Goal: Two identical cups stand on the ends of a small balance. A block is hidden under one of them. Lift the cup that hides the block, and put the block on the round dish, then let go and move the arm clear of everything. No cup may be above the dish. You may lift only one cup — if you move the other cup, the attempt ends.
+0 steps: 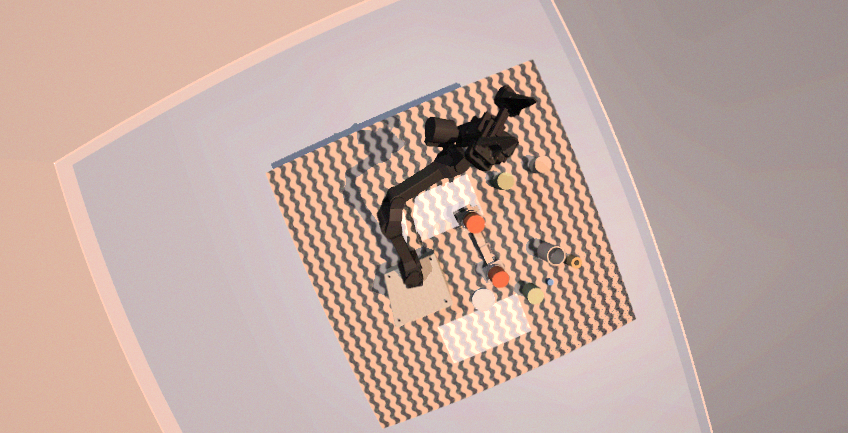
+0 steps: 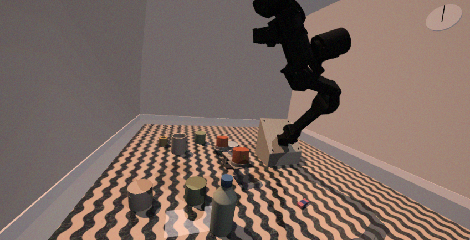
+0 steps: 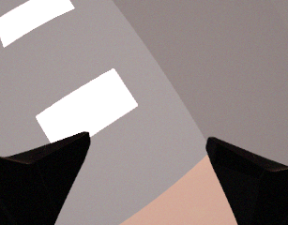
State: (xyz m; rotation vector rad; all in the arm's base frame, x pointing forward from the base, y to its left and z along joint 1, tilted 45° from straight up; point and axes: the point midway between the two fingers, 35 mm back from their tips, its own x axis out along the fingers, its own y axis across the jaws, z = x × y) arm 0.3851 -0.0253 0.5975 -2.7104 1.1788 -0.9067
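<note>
The pale green block lies 610 mm below my gripper tip, 490 mm to the right of it and 10 mm behind it. Also, from my gripper tip: red-blue block 650 mm below, 270 mm behind, 60 mm to the right; bottle 540 mm below, 40 mm ahead; grey cylinder 620 mm below, 300 mm ahead, 80 mm to the right.
</note>
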